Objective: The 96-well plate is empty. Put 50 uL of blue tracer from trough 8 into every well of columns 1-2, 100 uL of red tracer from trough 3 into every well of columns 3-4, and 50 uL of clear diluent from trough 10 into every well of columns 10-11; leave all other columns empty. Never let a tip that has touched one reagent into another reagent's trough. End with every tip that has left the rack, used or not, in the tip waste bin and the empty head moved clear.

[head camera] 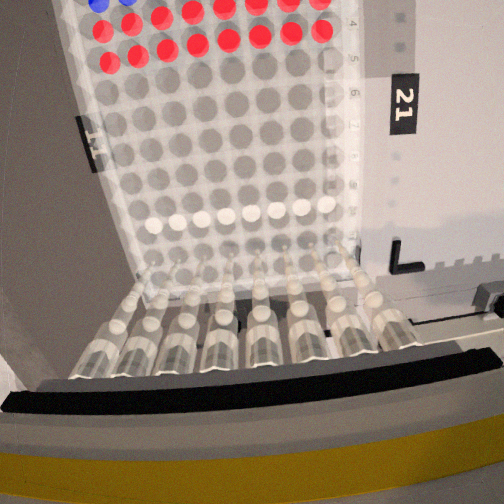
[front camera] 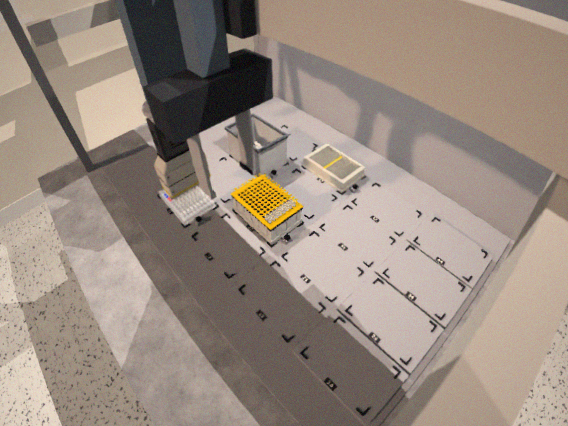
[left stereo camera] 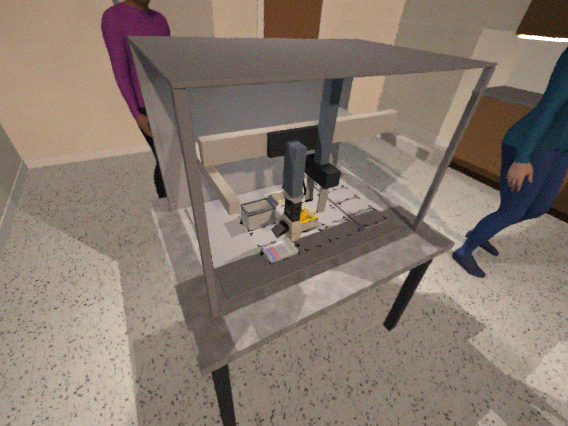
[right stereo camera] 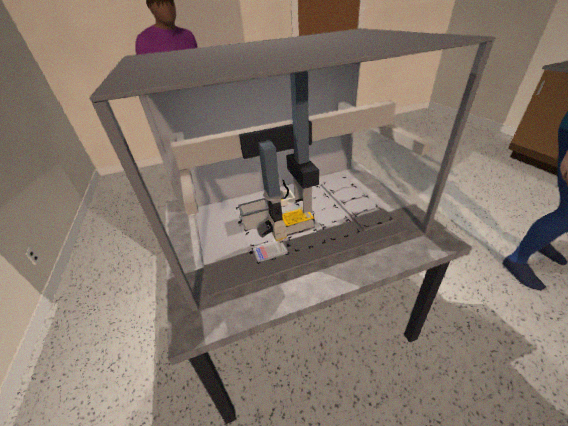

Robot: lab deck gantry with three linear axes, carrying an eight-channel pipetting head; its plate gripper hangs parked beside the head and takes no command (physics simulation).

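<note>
The 96-well plate [front camera: 194, 204] [head camera: 351, 172] [left stereo camera: 287, 250] [right stereo camera: 274, 251] shows blue wells at the upper left of the head view, full red columns 3 and 4, and white liquid [head camera: 251, 213] in column 10. Columns 5-9 look empty. The pipetting head [front camera: 175, 175] carries eight tips [head camera: 261, 312]; their ends are at column 11, their exact height unclear. The parked plate gripper [front camera: 232, 184] [left stereo camera: 315, 205] [right stereo camera: 303, 206] stands open and empty beside the head. The tip rack [front camera: 250, 200] has a pale patch at one end. The trough block [front camera: 353, 179] stands behind it.
The grey waste bin [front camera: 275, 156] [left stereo camera: 257, 219] [right stereo camera: 254, 220] stands behind the plate and rack, with something white inside. The gantry beam [left stereo camera: 365, 126] [right stereo camera: 350, 119] crosses above the deck. Two people stand outside the enclosure.
</note>
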